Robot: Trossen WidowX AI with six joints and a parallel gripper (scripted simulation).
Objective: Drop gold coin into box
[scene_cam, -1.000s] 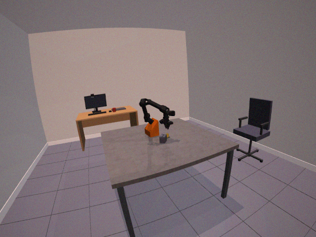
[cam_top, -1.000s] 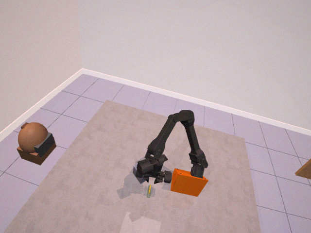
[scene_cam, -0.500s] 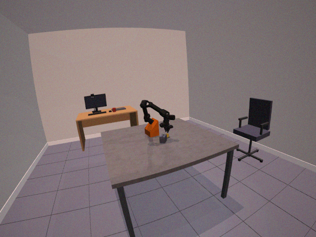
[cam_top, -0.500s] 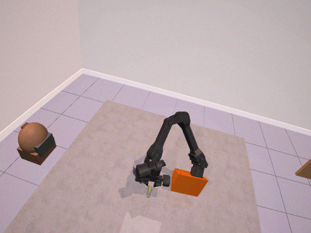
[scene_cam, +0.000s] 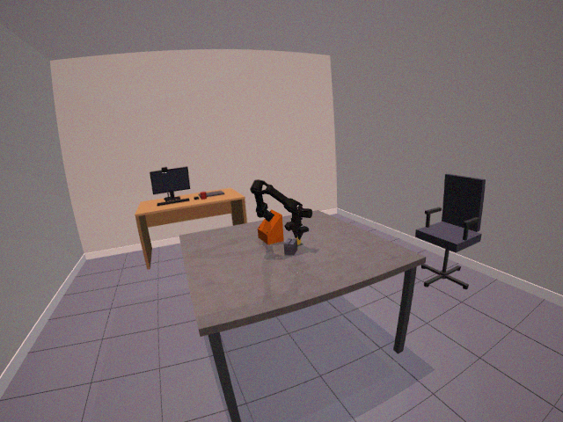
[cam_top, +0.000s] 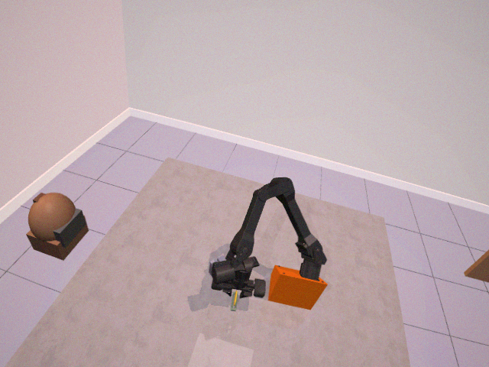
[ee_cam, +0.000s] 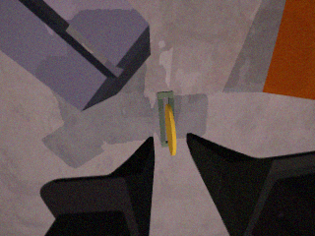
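Now: the gold coin 2 cm below my gripper tip.
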